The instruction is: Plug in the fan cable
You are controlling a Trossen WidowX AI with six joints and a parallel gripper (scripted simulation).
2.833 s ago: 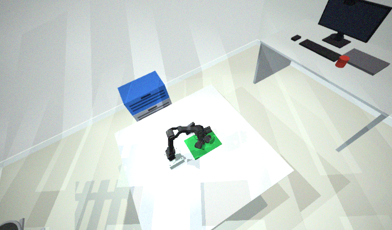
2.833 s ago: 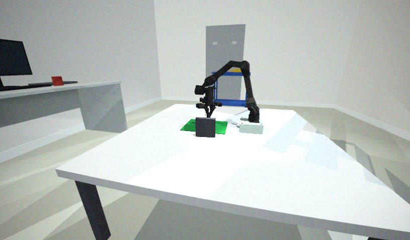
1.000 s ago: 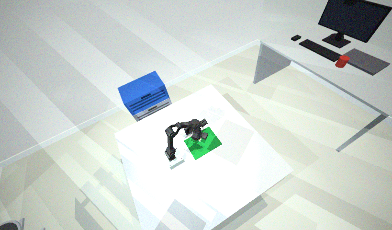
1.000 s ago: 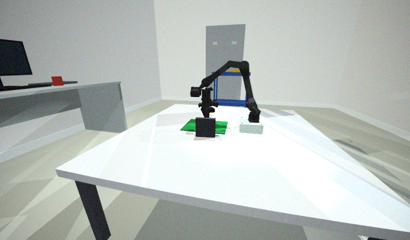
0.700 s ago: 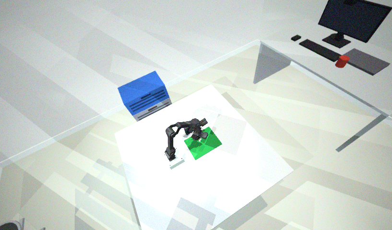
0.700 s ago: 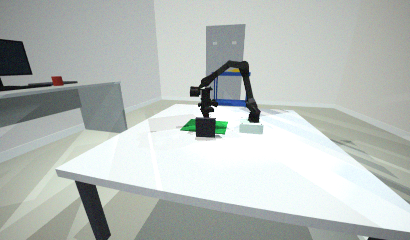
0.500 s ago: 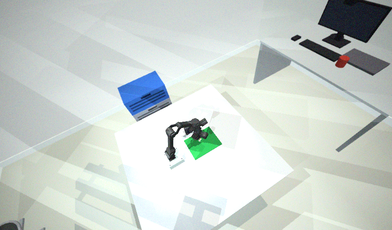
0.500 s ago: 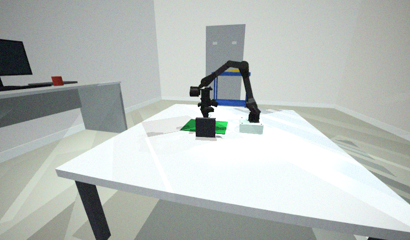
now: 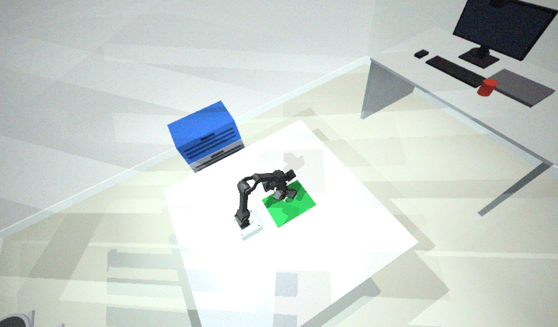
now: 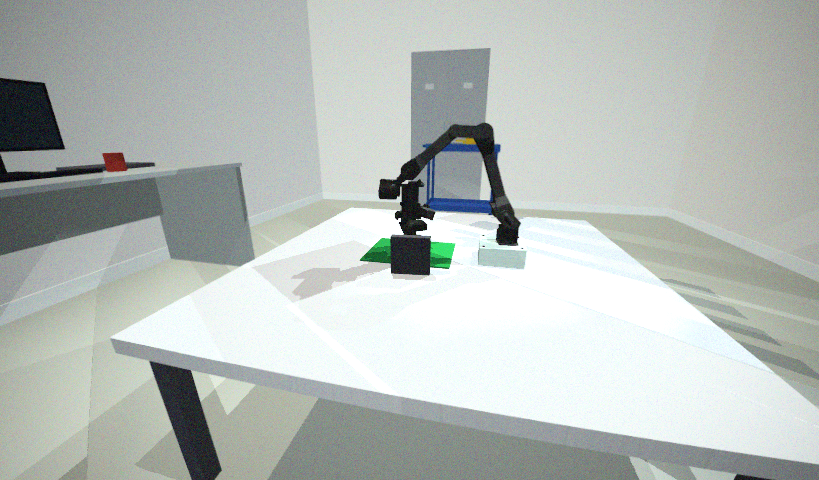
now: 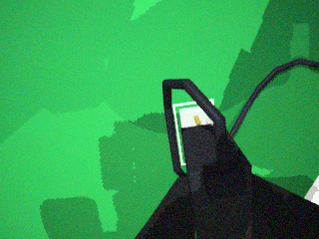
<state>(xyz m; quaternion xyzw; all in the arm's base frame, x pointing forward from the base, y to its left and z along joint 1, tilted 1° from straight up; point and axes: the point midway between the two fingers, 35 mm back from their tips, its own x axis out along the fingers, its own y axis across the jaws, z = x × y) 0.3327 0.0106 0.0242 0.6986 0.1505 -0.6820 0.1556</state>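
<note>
My gripper tip is now 10 mm below the dark grey plug and 10 mm past it. The rest, counted from my gripper tip: green board 60 mm below, 40 mm to the right; black fan 130 mm to the left, 20 mm behind, 10 mm above; four-pin fan header 40 mm below, 10 mm behind.
</note>
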